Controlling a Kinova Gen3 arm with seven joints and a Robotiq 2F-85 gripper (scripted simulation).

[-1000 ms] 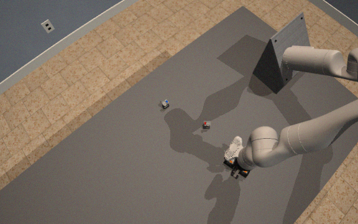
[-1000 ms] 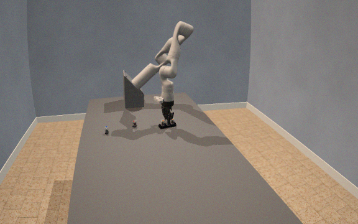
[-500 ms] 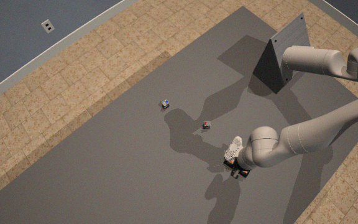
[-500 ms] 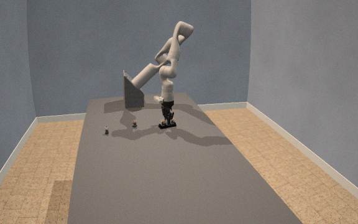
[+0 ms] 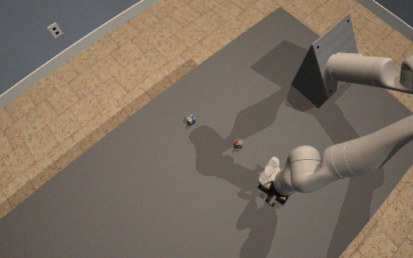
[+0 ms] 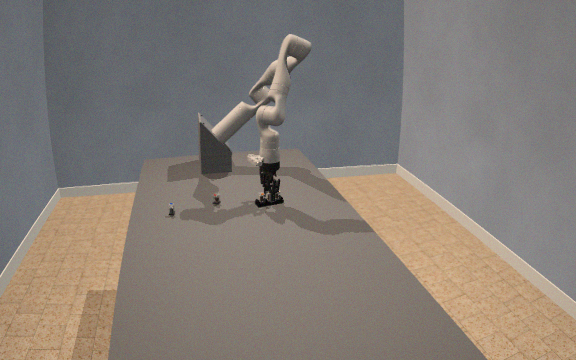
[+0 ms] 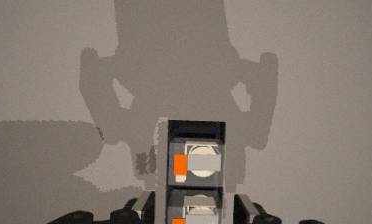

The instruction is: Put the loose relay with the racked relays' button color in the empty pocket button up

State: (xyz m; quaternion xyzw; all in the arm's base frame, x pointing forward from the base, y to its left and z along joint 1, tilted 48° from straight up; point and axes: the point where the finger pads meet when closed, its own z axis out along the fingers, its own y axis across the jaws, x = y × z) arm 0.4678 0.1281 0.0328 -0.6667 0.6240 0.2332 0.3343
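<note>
The black rack is 3 cm below my hand.
</note>
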